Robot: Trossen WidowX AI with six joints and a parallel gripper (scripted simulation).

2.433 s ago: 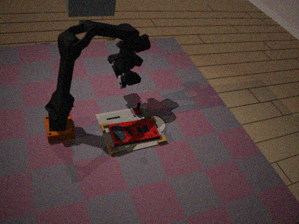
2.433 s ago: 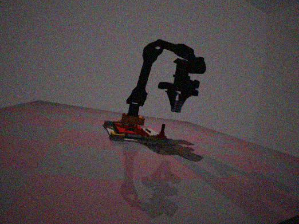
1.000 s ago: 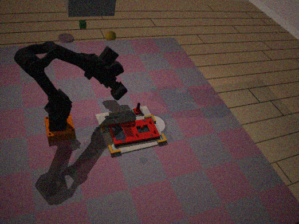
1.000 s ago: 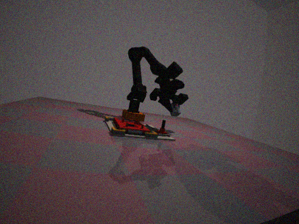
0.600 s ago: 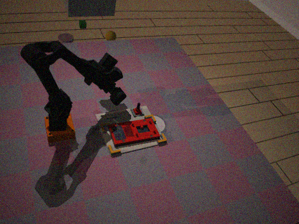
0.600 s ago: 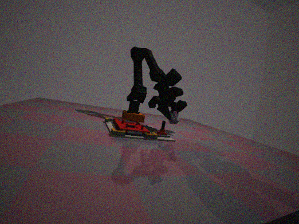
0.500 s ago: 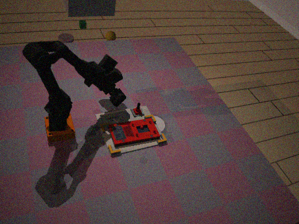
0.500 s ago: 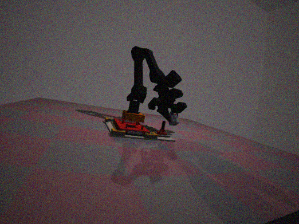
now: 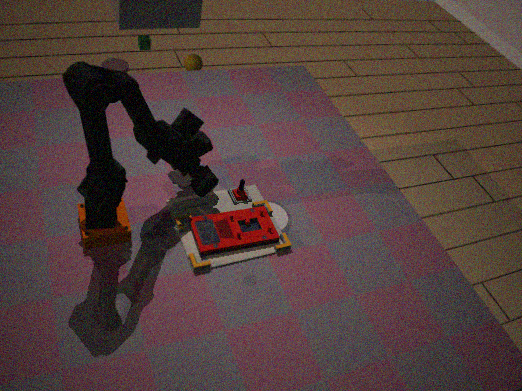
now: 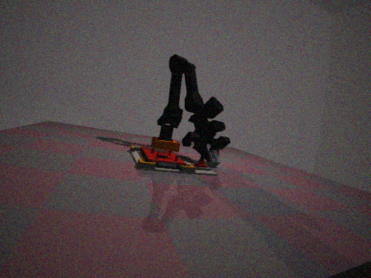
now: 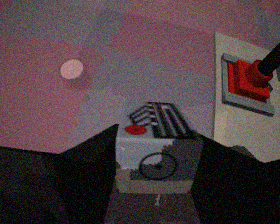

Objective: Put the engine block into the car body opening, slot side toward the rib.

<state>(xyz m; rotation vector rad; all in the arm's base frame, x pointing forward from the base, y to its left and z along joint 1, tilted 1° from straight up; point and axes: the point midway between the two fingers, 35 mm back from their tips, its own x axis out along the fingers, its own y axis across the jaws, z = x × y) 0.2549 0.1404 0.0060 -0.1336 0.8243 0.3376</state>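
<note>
The grey ribbed engine block is 1 cm behind my gripper tip, 1 cm to the right of it and 1 cm above it. From my gripper tip the other things lie so: black upright stick: 8 cm ahead, 7 cm to the right, 2 cm above.
</note>
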